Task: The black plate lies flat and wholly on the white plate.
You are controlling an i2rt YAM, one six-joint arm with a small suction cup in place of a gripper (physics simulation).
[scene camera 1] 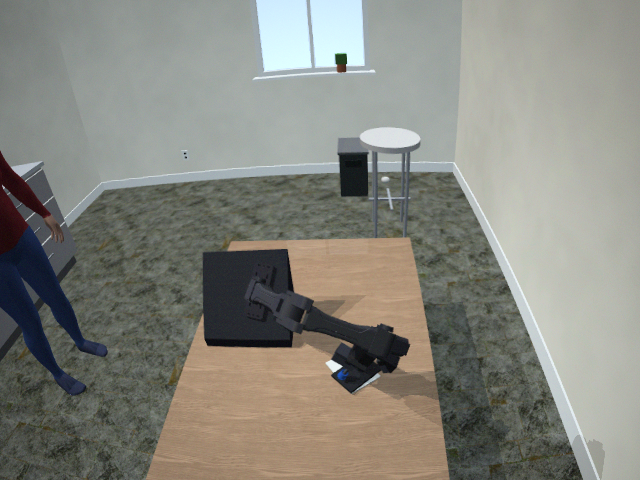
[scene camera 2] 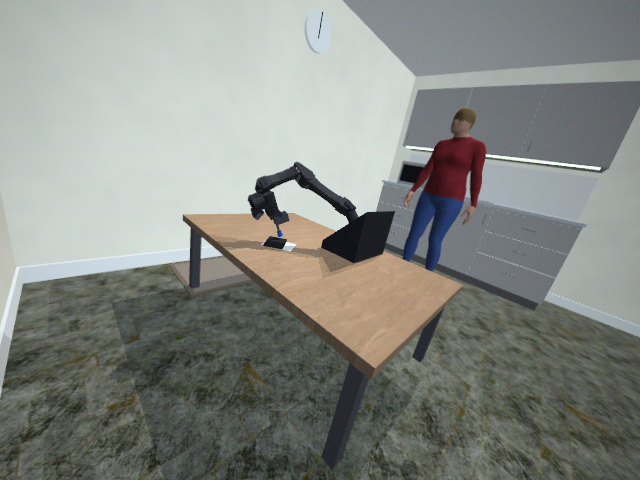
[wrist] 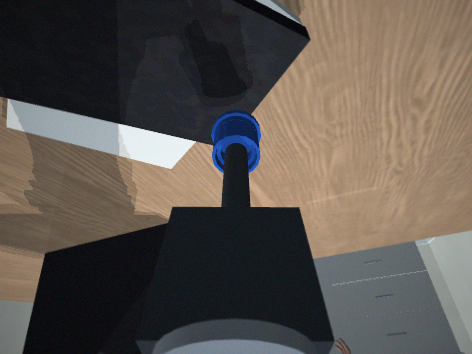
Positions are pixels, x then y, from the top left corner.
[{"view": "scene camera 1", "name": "suction cup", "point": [348, 357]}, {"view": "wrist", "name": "suction cup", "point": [232, 124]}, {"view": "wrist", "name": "white plate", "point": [154, 148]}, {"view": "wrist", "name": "black plate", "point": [171, 74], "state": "on the white plate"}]
